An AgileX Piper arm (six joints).
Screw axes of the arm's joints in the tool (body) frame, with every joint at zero. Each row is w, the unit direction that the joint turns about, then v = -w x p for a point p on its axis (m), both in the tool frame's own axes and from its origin. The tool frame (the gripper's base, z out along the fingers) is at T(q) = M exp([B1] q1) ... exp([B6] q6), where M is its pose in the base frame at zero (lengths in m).
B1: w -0.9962 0 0.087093 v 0.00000 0.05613 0.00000
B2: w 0 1 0 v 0.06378 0.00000 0.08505
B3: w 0 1 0 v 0.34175 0.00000 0.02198
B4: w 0 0 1 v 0.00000 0.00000 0.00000
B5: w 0 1 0 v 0.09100 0.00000 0.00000
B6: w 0 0 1 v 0.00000 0.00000 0.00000
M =
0.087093 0 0.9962 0.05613
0 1 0 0.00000
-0.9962 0 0.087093 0.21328
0 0 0 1
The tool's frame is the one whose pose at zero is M.
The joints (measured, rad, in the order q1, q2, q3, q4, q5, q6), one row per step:
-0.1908 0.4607 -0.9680 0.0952 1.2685 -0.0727
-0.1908 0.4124 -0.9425 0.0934 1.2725 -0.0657
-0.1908 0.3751 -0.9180 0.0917 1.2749 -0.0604
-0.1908 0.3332 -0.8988 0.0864 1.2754 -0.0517
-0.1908 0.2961 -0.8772 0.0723 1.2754 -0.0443
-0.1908 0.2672 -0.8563 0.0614 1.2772 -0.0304
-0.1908 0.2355 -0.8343 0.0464 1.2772 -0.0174
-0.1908 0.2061 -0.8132 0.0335 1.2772 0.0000
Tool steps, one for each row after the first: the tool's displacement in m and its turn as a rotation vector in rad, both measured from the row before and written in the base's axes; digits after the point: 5 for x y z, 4 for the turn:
-0.00991 0.00177 -0.00583 0.0003 -0.0186 -0.0050
-0.00680 0.00117 -0.00599 0.0008 -0.0103 -0.0040
-0.00815 0.00111 -0.00468 -0.0014 -0.0216 -0.0083
-0.00650 0.00001 -0.00559 -0.0078 -0.0137 -0.0129
-0.00447 -0.00010 -0.00566 0.0018 -0.0058 -0.0146
-0.00474 -0.00041 -0.00594 -0.0026 -0.0087 -0.0167
-0.00409 -0.00035 -0.00577 0.0030 -0.0084 -0.0178

